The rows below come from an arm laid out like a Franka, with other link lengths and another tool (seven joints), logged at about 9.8 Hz.
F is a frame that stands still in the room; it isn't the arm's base.
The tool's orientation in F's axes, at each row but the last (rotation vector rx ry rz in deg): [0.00 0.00 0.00]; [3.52 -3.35 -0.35]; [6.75 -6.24 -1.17]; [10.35 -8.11 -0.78]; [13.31 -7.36 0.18]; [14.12 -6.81 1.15]
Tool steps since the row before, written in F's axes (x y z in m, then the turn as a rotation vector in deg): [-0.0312 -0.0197 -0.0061 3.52 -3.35 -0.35]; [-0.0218 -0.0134 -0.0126 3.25 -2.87 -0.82]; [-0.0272 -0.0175 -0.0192 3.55 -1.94 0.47]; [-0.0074 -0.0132 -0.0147 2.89 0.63 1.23]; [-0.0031 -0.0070 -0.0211 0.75 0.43 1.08]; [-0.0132 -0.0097 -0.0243 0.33 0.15 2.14]
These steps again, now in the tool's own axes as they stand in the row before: [-0.0312 -0.0197 -0.0061 3.52 -3.35 -0.35]; [-0.0224 -0.0142 -0.0105 3.22 -2.90 -0.83]; [-0.0286 -0.0200 -0.0139 3.63 -1.82 0.30]; [-0.0090 -0.0156 -0.0109 3.02 0.84 0.68]; [-0.0057 -0.0116 -0.0184 0.88 0.65 0.85]; [-0.0161 -0.0148 -0.0195 0.58 0.65 1.99]
